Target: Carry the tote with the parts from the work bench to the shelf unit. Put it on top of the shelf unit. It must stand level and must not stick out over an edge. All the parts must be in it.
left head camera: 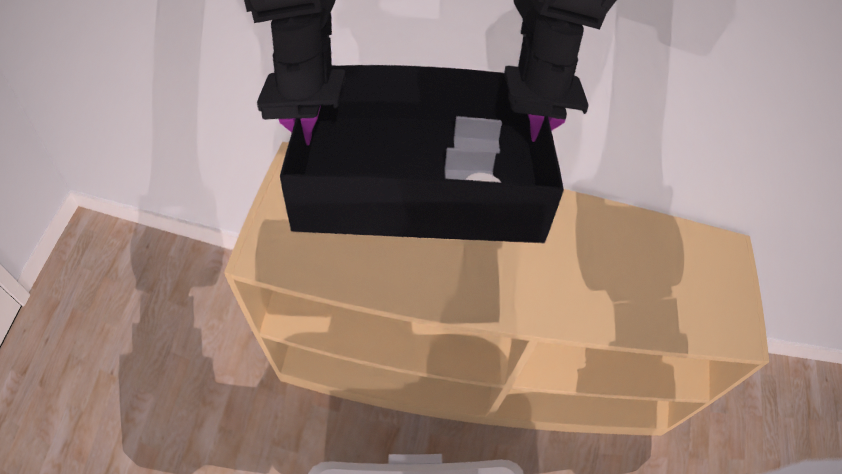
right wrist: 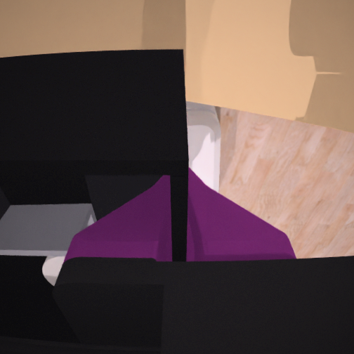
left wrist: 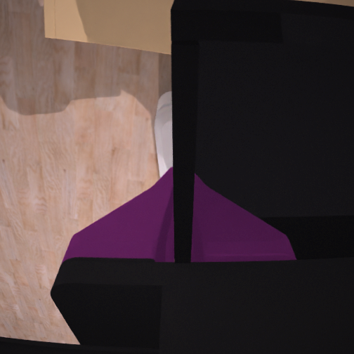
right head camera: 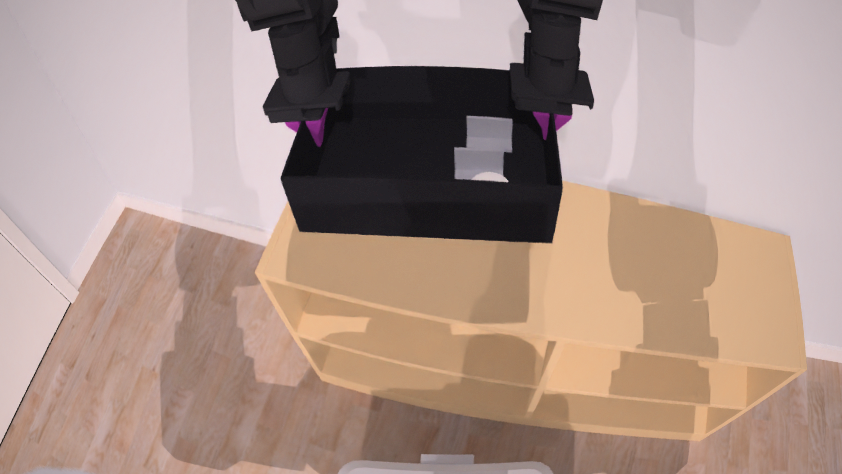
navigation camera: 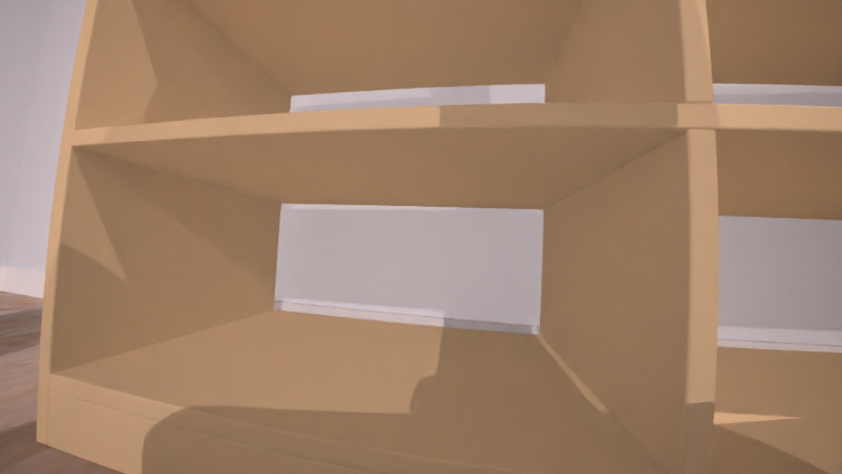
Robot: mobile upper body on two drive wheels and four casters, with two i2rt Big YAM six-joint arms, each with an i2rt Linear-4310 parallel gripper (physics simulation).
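Places are measured from the left arm's base along level axes (x ahead, y left, z up), in metres.
Pixels of known places: left gripper, between the fingertips: (left head camera: pixel 306 142) (right head camera: pixel 318 143); right gripper, between the fingertips: (left head camera: pixel 534 138) (right head camera: pixel 546 136).
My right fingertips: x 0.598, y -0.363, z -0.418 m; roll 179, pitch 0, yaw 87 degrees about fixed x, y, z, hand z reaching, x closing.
Observation:
Behind a point stands the place of what it marks.
The black tote (left head camera: pixel 412 177) {x 0.461, y -0.198, z -0.349 m} hangs a little above the left part of the tan shelf unit's top (left head camera: pixel 529 282) {x 0.607, y -0.432, z -0.800 m}, close to the wall. Two grey blocks (left head camera: pixel 476 147) {x 0.597, y -0.286, z -0.440 m} and a white disc (left head camera: pixel 482 177) {x 0.528, y -0.284, z -0.422 m} lie in its right half. My left gripper (left head camera: pixel 300 126) {x 0.591, y -0.066, z -0.422 m} is shut on the tote's left end wall, which shows as a thin black strip between the purple fingers in the left wrist view (left wrist: pixel 182 197). My right gripper (left head camera: pixel 545 124) {x 0.598, y -0.363, z -0.418 m} is shut on the right end wall, as the right wrist view (right wrist: pixel 179 197) shows. The tote looks level.
A white wall stands right behind the shelf unit. Wooden floor lies to the left of the shelf's left end (left wrist: pixel 70 175). A white cabinet edge (right head camera: pixel 23 306) {x 0.638, y 1.423, z -1.175 m} is at far left. The navigation view shows the shelf's open compartments (navigation camera: pixel 412 265) {x 0.948, y -0.251, z -1.212 m} very close.

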